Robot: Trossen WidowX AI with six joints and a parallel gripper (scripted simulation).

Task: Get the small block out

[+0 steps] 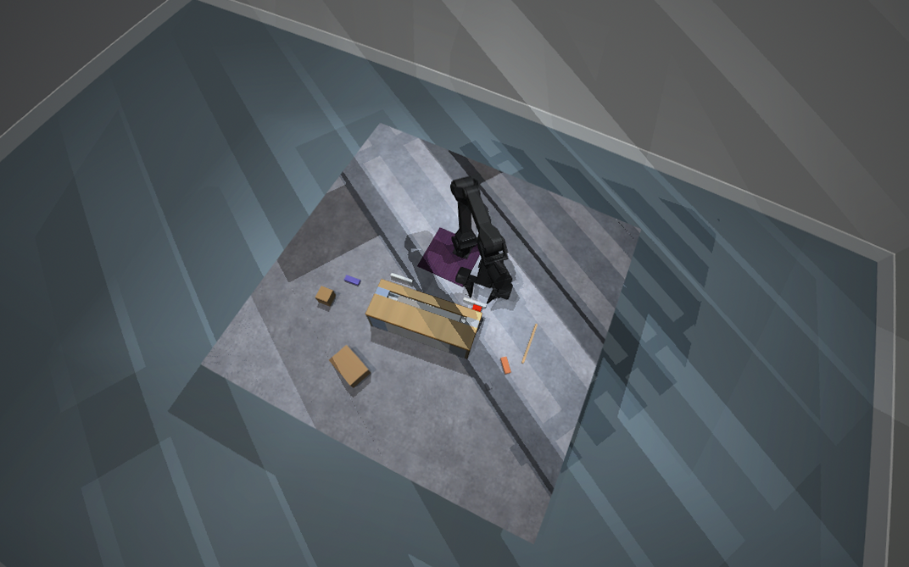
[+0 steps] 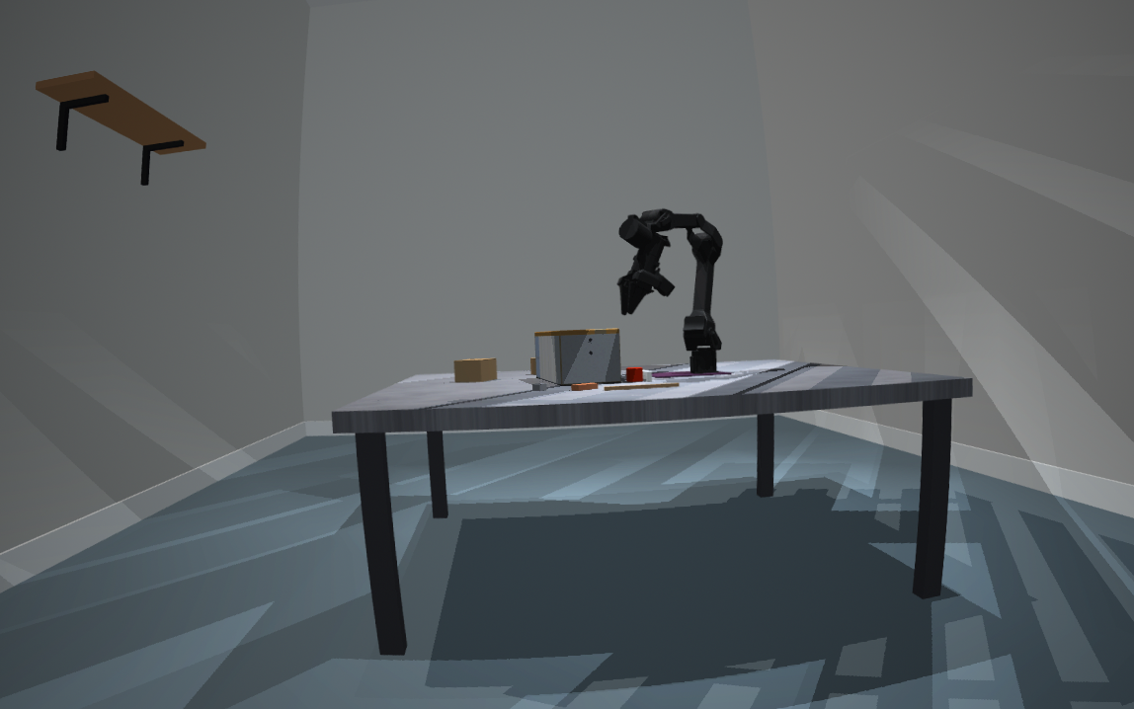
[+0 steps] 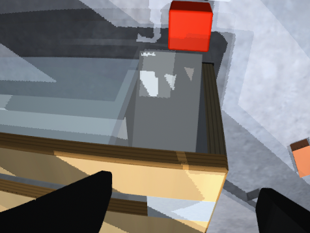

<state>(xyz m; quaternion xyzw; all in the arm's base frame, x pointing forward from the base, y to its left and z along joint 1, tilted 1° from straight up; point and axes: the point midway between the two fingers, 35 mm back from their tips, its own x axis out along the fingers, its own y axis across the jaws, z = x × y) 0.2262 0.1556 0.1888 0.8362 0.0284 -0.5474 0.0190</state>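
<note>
The small red block is 10 mm behind my gripper tip and 150 mm below it. Also, from my gripper tip: small grey cube (230 mm ahead, 150 mm to the left, 160 mm below); then tan box (370 mm ahead, 330 mm to the right, 130 mm below); then thin stick (20 mm ahead, 230 mm to the left, 160 mm below).
</note>
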